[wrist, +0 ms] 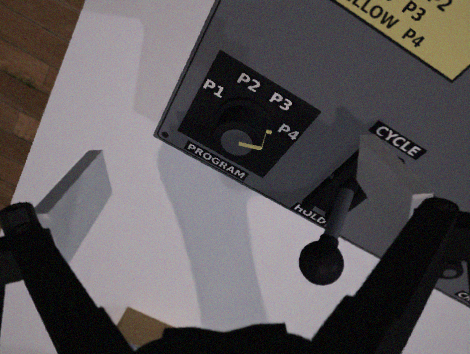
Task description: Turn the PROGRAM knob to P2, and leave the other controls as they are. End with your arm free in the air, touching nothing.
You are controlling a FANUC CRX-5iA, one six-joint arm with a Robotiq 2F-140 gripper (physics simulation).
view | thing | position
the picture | my gripper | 231, 165
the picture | black ball lever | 321, 262
